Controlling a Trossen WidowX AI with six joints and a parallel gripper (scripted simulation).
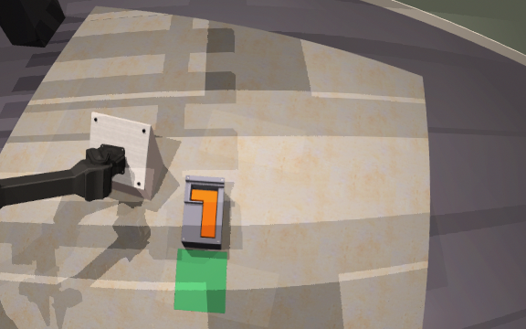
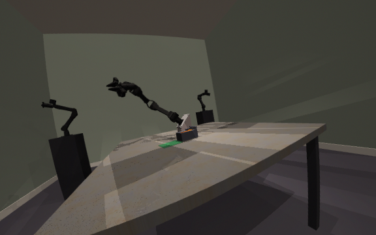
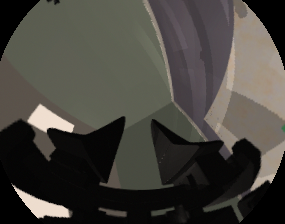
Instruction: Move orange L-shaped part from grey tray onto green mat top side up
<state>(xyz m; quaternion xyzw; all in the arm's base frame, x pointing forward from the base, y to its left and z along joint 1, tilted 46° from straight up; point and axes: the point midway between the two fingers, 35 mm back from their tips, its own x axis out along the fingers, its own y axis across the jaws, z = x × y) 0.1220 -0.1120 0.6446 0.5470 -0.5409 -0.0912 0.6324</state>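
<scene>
The orange L-shaped part is 110 mm ahead of my gripper tip, 530 mm to the left of it and 440 mm below it. Round my gripper tip: green mat: 140 mm ahead, 360 mm to the left, 510 mm below.
</scene>
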